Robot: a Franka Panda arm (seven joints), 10 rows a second.
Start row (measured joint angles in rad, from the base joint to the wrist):
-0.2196 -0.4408 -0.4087 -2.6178 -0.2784 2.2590 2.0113
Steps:
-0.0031 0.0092 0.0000 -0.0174 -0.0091 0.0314 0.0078
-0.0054 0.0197 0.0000 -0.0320 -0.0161 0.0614 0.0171
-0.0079 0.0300 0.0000 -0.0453 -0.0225 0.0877 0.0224
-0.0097 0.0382 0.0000 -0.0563 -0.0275 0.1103 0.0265
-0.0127 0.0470 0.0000 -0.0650 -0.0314 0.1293 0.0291
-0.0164 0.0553 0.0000 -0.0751 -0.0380 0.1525 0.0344
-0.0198 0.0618 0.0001 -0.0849 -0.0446 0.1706 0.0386
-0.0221 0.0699 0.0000 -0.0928 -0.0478 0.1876 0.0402
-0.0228 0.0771 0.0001 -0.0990 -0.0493 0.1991 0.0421
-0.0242 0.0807 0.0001 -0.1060 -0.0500 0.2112 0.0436
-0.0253 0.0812 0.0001 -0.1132 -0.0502 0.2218 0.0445
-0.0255 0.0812 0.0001 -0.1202 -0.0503 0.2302 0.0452
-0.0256 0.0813 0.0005 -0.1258 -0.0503 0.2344 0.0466
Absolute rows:
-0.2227 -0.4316 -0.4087 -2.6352 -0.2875 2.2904 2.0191
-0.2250 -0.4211 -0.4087 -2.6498 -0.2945 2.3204 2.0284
-0.2275 -0.4108 -0.4087 -2.6631 -0.3009 2.3467 2.0337
-0.2293 -0.4026 -0.4087 -2.6741 -0.3059 2.3693 2.0378
-0.2323 -0.3938 -0.4087 -2.6828 -0.3098 2.3883 2.0404
-0.2360 -0.3855 -0.4087 -2.6929 -0.3164 2.4115 2.0457
-0.2394 -0.3790 -0.4086 -2.7027 -0.3230 2.4296 2.0499
-0.2417 -0.3709 -0.4087 -2.7106 -0.3262 2.4466 2.0515
-0.2424 -0.3637 -0.4086 -2.7168 -0.3277 2.4581 2.0534
-0.2438 -0.3601 -0.4086 -2.7238 -0.3284 2.4702 2.0549
-0.2449 -0.3596 -0.4086 -2.7310 -0.3286 2.4808 2.0558
-0.2451 -0.3596 -0.4086 -2.7380 -0.3287 2.4892 2.0565
-0.2452 -0.3595 -0.4082 -2.7436 -0.3287 2.4934 2.0579

